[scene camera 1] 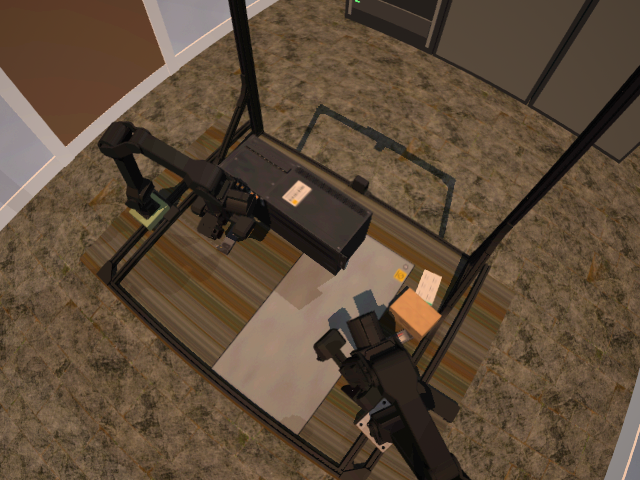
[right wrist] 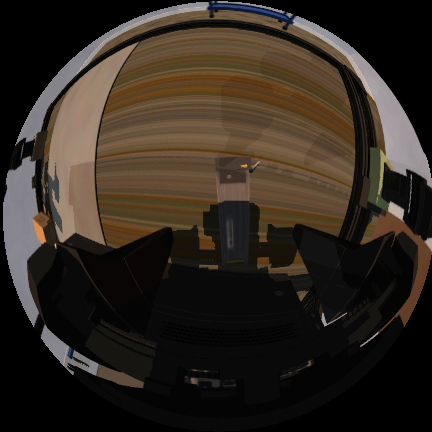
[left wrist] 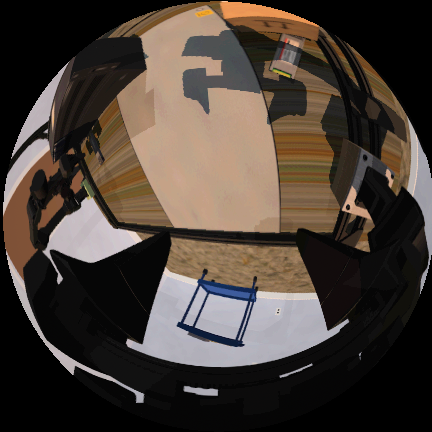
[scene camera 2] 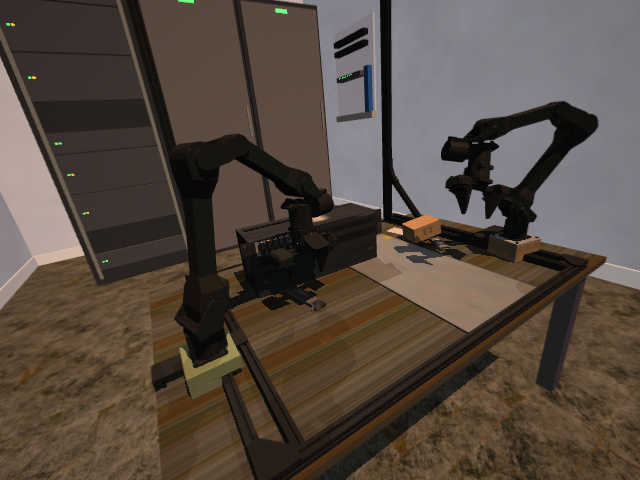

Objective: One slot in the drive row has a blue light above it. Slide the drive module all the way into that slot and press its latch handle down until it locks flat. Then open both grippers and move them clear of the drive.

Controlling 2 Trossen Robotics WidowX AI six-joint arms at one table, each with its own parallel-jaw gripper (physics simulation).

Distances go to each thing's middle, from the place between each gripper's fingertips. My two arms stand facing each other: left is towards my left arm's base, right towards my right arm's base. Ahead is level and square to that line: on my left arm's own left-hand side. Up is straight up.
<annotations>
Right now the grey mat (scene camera 1: 272, 362) is 1 cm ahead of my right hand, 36 cm to the left of it and 7 cm below it.
My left hand is 110 mm past the grey mat, 130 mm to the left of it and 170 mm above it.
</annotations>
